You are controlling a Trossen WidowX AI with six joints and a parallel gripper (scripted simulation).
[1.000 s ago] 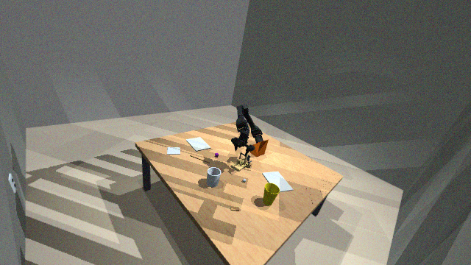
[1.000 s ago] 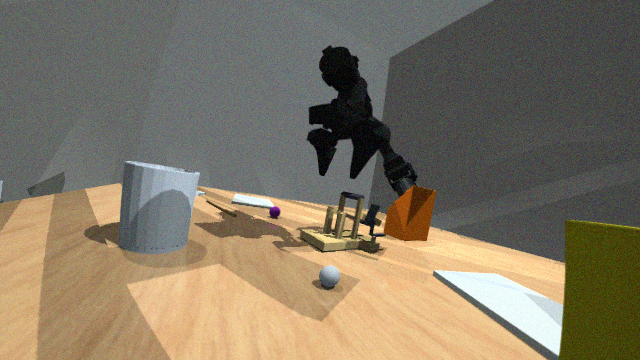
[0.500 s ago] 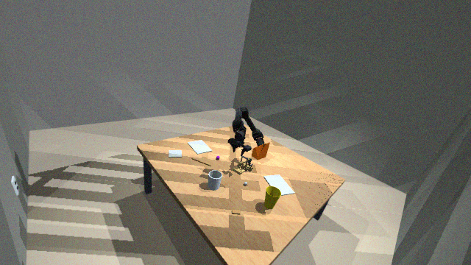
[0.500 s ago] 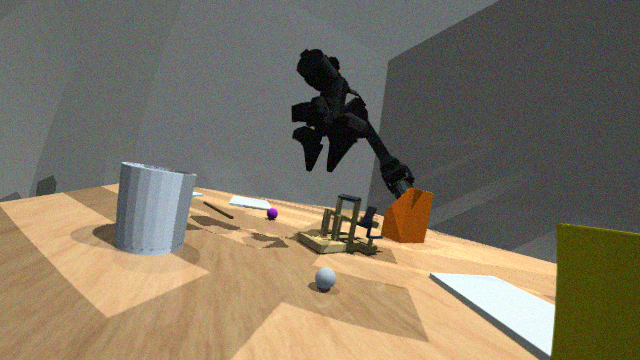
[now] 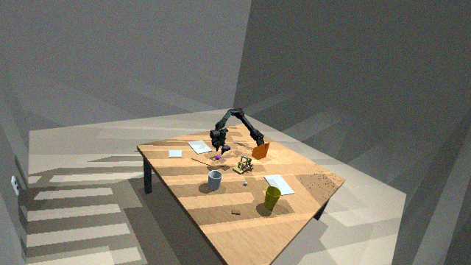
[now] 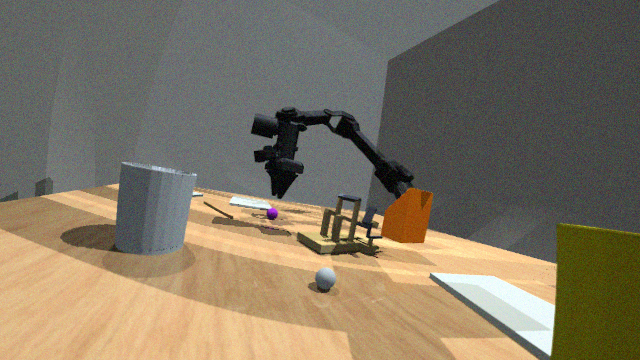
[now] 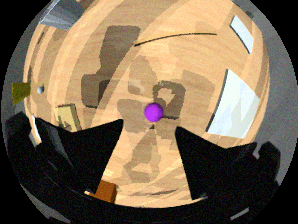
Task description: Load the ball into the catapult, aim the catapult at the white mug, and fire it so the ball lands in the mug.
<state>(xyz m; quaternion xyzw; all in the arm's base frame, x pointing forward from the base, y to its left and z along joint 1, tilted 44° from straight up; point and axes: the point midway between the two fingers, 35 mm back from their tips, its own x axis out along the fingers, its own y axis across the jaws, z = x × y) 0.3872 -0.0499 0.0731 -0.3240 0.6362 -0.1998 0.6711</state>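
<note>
The purple ball lies 1 cm to the right of my gripper tip and 5 cm below it. The rest, counted from my gripper tip: wooden catapult (15 cm behind, 18 cm to the left, 1 cm below); frame (13 cm behind, 18 cm to the left, 2 cm above); thin stick (15 cm ahead, 1 cm to the right, 6 cm below).
</note>
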